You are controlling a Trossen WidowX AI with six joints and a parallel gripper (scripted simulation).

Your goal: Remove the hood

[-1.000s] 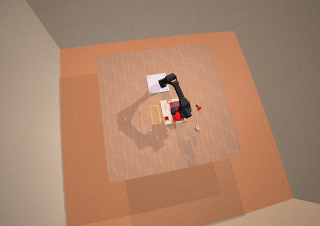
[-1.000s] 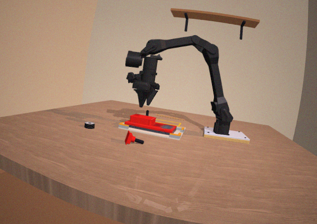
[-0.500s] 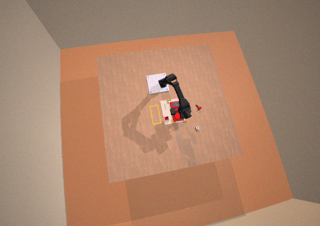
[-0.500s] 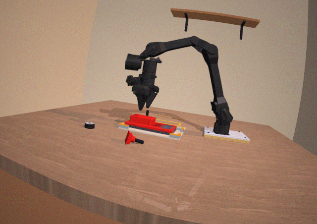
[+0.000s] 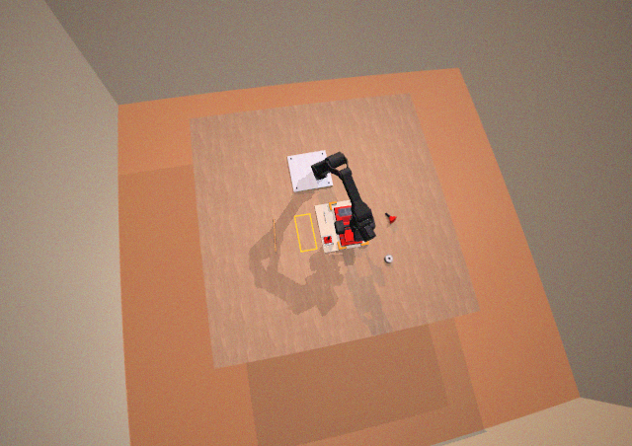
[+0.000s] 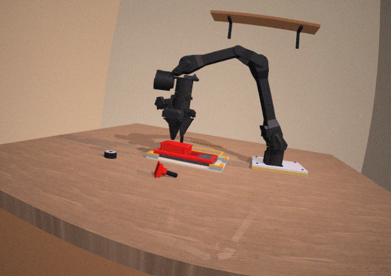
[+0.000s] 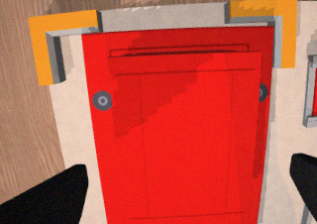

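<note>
My gripper tip is now 3 cm above the red hood. Also, from my gripper tip: thin stick 35 cm to the right, 12 cm behind, 7 cm below.
</note>
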